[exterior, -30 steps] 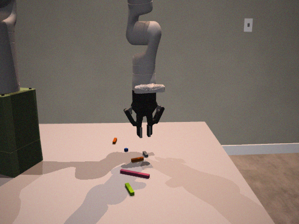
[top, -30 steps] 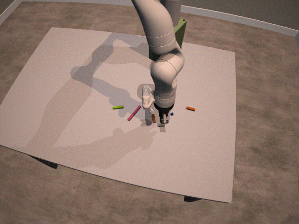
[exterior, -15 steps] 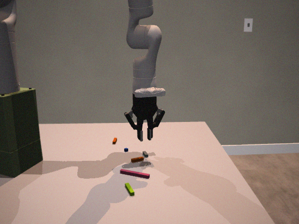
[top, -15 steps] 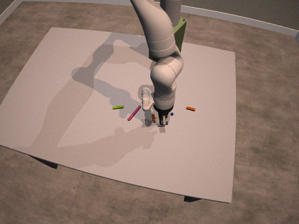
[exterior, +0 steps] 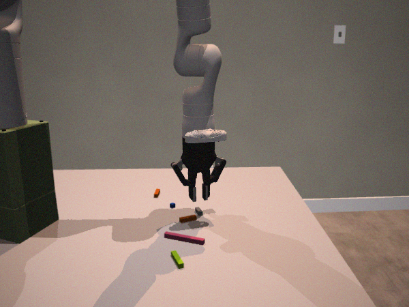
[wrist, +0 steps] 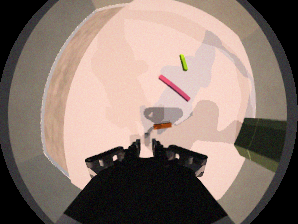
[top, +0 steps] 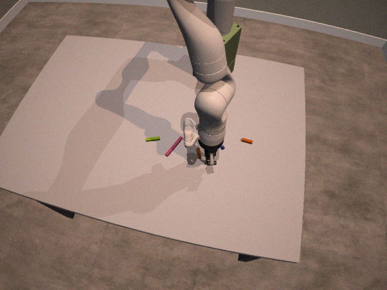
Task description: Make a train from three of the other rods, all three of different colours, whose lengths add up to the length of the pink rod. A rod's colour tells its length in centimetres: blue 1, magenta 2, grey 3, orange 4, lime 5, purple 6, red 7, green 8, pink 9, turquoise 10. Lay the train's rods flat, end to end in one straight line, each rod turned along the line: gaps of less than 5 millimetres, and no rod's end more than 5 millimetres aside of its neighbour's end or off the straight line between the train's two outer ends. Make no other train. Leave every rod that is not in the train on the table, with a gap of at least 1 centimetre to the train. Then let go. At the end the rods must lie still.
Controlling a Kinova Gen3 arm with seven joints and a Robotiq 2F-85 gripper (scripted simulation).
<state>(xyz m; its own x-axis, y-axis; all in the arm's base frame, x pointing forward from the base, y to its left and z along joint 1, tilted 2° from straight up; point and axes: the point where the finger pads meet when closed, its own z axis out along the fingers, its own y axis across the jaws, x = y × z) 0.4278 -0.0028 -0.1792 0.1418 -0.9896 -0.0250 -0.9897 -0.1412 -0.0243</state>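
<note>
My gripper is now 5 cm above the grey rod. The rest, counted from my hand: pink rod 5 cm behind, 12 cm to the right, 5 cm below; lime rod 8 cm behind, 20 cm to the right, 5 cm below; blue rod 6 cm behind, 5 cm to the left, 5 cm below.
</note>
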